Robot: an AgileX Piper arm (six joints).
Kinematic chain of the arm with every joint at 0, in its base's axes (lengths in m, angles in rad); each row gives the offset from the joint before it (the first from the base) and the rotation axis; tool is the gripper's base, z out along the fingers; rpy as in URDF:
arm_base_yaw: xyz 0 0 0.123 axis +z
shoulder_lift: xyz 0 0 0 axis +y
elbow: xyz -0.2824 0 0.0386 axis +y
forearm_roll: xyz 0.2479 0 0.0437 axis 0.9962 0 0.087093
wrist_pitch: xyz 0 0 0 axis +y
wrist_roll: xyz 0.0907 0 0.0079 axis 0.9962 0 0.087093
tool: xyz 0 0 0 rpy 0 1.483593 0
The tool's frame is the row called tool.
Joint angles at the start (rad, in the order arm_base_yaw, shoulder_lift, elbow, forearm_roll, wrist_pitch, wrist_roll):
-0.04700 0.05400 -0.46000 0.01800 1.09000 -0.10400
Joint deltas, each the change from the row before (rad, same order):
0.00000 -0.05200 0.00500 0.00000 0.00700 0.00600
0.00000 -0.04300 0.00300 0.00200 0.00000 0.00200
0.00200 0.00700 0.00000 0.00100 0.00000 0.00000
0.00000 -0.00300 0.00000 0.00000 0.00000 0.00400
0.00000 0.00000 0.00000 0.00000 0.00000 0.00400
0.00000 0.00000 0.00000 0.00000 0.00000 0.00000
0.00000 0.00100 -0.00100 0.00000 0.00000 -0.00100
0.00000 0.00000 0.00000 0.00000 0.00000 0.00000
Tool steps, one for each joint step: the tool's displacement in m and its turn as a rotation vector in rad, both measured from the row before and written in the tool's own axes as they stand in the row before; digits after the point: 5 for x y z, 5 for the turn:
0.00550 0.00061 -0.00488 0.00365 -0.03983 0.00525
0.00380 0.00057 -0.00425 0.00176 -0.04001 0.00224
-0.00052 0.00001 0.00081 -0.00322 0.00676 -0.00041
0.00022 0.00003 -0.00035 0.00025 -0.00299 0.00394
0.00000 0.00000 0.00000 0.00000 0.00000 0.00400
0.00000 0.00000 0.00000 0.00000 0.00000 0.00000
-0.00026 -0.00002 -0.00012 0.00000 0.00000 -0.00100
0.00000 0.00000 0.00000 0.00000 0.00000 0.00000

